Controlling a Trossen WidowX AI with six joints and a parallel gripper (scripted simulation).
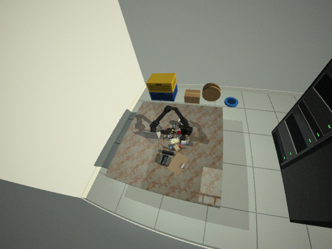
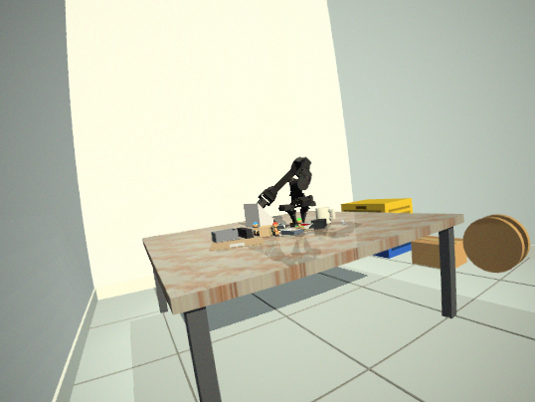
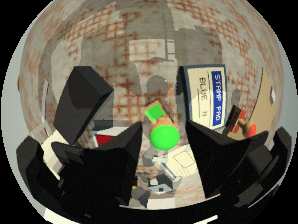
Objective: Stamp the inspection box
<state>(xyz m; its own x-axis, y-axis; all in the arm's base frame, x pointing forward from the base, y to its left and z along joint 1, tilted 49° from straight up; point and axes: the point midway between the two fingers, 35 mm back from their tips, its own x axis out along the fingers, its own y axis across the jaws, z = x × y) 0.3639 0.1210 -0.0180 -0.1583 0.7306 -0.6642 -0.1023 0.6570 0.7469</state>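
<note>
Right now the ink pad is 70 mm behind my gripper tip, 60 mm to the left of it and 30 mm below it. Round my gripper tip: stamp with red knob 130 mm to the right, 20 mm below; black box 120 mm to the left, 20 mm below; white mug 210 mm to the left, 80 mm behind.
</note>
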